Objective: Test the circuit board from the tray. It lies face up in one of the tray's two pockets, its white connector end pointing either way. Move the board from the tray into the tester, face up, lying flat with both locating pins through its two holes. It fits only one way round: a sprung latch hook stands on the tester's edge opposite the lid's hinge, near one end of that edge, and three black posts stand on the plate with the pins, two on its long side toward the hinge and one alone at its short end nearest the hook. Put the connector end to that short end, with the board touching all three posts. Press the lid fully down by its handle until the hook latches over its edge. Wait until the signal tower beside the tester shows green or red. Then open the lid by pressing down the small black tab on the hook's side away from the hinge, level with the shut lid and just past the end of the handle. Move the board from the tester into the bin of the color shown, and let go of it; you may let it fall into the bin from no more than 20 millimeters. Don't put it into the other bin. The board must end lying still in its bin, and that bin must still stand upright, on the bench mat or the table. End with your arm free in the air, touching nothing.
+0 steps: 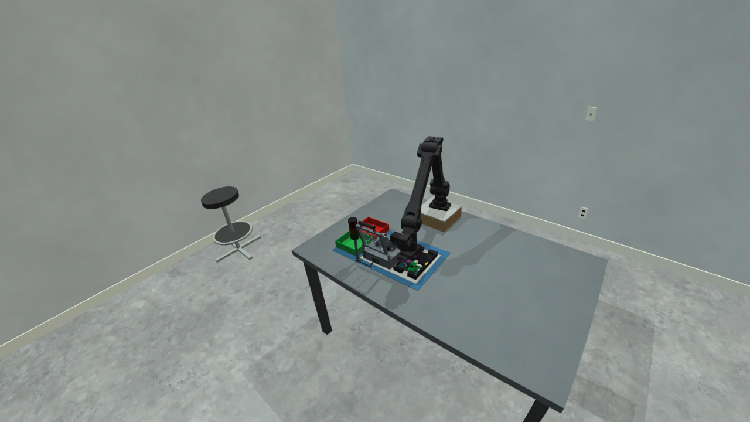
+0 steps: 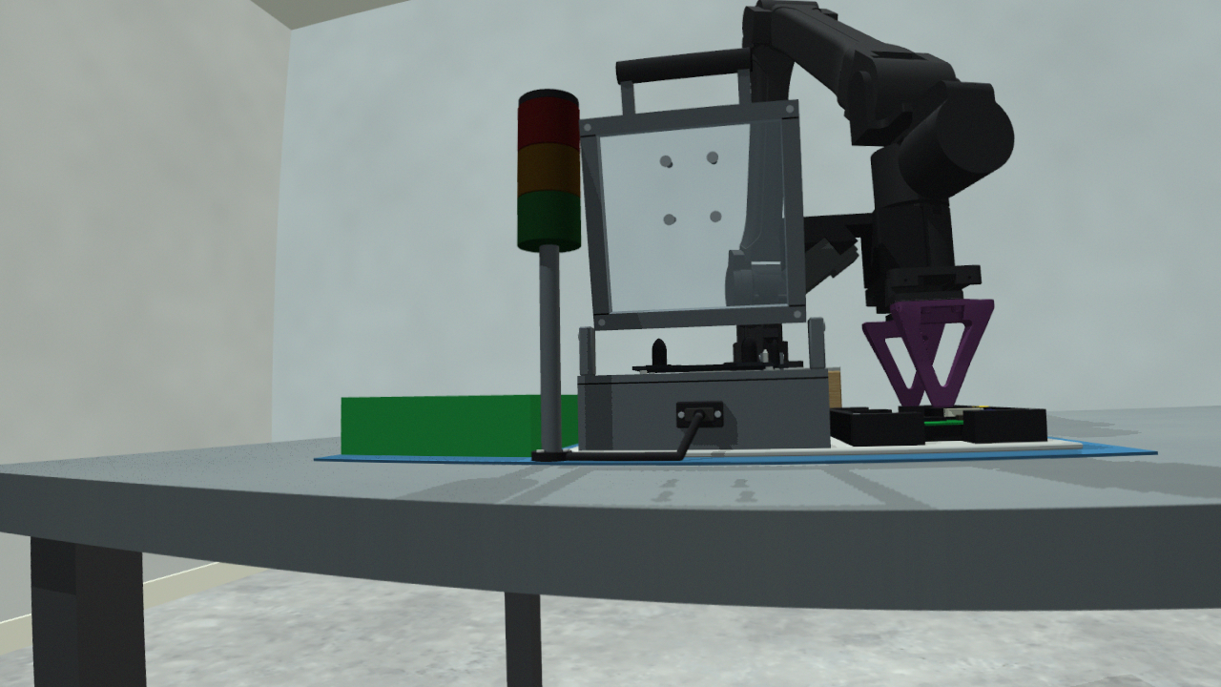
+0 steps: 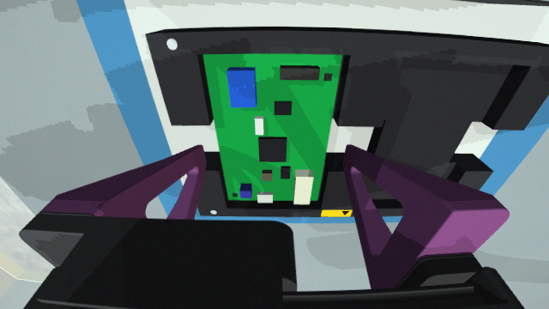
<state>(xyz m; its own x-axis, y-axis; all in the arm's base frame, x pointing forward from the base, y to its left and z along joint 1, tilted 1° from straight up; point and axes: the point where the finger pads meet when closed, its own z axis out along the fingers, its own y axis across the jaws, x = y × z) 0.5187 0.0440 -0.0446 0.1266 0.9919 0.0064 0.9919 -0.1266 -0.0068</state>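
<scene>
My gripper is now 2 cm above the green circuit board. From my hand the other things lie so: black tester plate: 5 cm behind, 16 cm to the right, 3 cm above; then black latch hook: 11 cm behind, 10 cm to the right, 5 cm above; then clear lid: 6 cm ahead, 18 cm to the right, 15 cm above.
</scene>
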